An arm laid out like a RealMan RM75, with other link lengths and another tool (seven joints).
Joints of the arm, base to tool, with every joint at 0 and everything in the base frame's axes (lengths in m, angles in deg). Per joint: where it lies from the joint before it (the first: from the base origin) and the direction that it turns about. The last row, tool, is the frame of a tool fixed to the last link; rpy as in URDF.
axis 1: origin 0 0 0.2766 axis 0 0 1
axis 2: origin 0 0 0 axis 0 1 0
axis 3: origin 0 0 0.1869 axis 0 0 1
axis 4: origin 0 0 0 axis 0 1 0
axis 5: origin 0 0 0.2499 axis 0 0 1
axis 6: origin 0 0 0 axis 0 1 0
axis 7: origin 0 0 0.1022 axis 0 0 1
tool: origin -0.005 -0.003 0.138 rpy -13 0 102.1
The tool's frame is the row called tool.
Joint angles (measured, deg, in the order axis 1, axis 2, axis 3, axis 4, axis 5, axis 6, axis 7), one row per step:
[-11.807 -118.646 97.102 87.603 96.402 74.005 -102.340]
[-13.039 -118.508 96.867 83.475 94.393 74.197 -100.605]
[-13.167 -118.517 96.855 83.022 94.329 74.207 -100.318]
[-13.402 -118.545 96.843 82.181 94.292 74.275 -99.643]
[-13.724 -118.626 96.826 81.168 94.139 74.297 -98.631]
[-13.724 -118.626 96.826 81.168 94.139 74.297 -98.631]
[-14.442 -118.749 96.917 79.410 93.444 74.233 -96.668]
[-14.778 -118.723 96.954 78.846 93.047 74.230 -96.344]
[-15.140 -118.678 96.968 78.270 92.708 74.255 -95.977]
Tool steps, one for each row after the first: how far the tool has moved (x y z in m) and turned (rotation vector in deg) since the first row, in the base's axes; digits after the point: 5 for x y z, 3 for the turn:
[-0.00777 0.00073 -0.00634 -1.472 -0.807 1.103]
[-0.00907 0.00083 -0.00733 -1.565 -0.761 1.121]
[-0.01174 0.00076 -0.00937 -1.725 -0.591 0.991]
[-0.01403 0.00082 -0.01169 -1.813 -0.534 0.652]
[-0.01403 0.00082 -0.01169 -1.813 -0.534 0.652]
[-0.01555 0.00067 -0.01550 -1.947 -0.805 -0.226]
[-0.01526 0.00060 -0.01637 -2.138 -1.010 -0.309]
[-0.01525 0.00061 -0.01722 -2.307 -1.138 -0.454]

